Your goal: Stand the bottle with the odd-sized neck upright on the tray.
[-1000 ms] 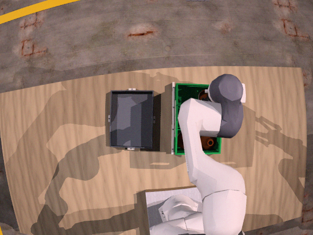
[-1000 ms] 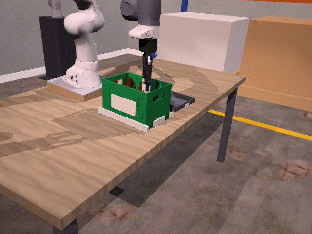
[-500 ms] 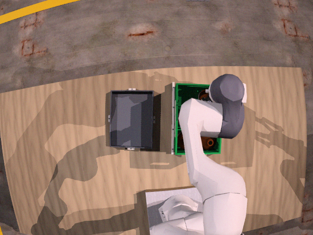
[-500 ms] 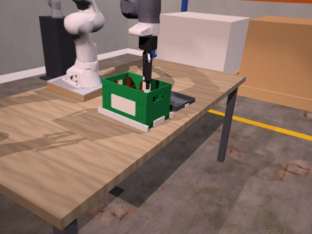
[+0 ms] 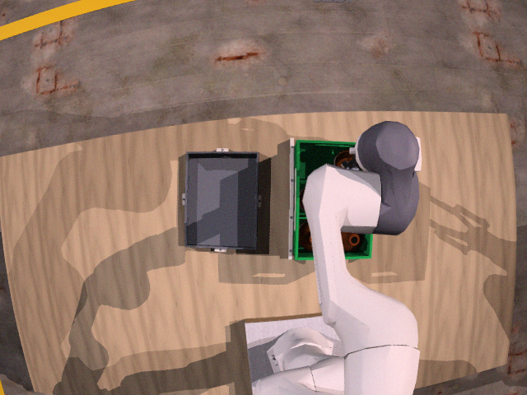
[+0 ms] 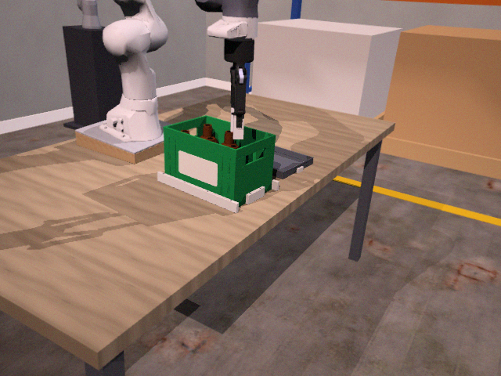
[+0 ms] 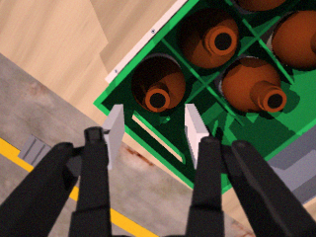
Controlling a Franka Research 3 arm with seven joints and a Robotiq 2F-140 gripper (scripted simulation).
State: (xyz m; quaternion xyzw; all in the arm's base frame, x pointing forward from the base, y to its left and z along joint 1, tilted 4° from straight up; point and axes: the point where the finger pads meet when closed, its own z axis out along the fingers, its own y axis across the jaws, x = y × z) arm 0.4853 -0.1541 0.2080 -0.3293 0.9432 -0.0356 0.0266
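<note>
Right now the brown bottle is 140 mm below my hand and 10 mm behind it. From my hand the other things lie so: dark grey tray (330 mm to the left, 210 mm below, 60 mm behind); then green crate (140 mm below, 90 mm behind, 50 mm to the left).
</note>
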